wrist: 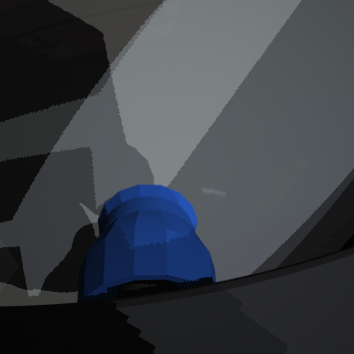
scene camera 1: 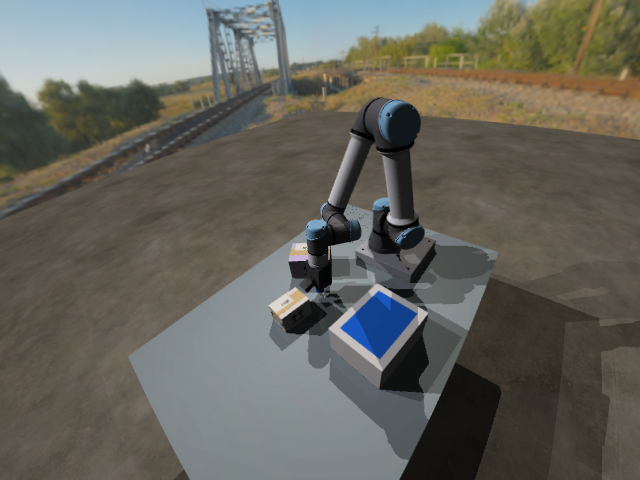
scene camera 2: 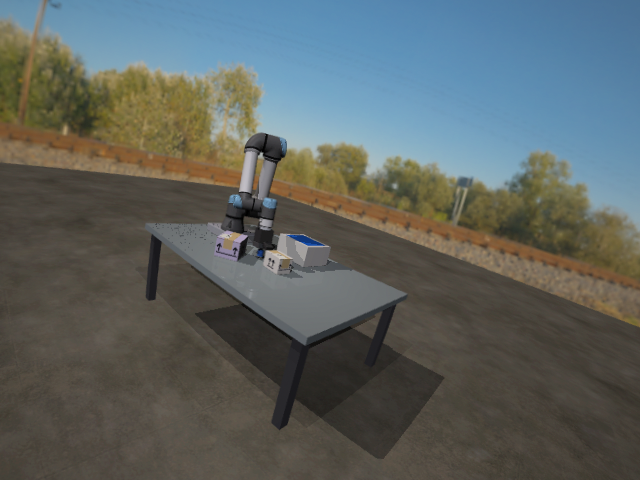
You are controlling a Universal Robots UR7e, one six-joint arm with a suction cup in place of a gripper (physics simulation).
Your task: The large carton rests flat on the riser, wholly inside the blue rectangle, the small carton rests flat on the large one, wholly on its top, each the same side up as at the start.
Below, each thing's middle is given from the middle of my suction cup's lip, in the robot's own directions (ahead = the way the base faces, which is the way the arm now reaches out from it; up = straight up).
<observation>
Now: suction cup 150 mm short of the small carton (scene camera 1: pixel 291 308), 20 mm to the right of it and 10 mm below it. Also, from my suction cup: riser (scene camera 1: pixel 376 333) 10 mm behind, 310 mm to the left, 30 mm above; then large carton (scene camera 2: pixel 230 245) 70 mm behind, 150 mm to the right, 20 mm above.
</observation>
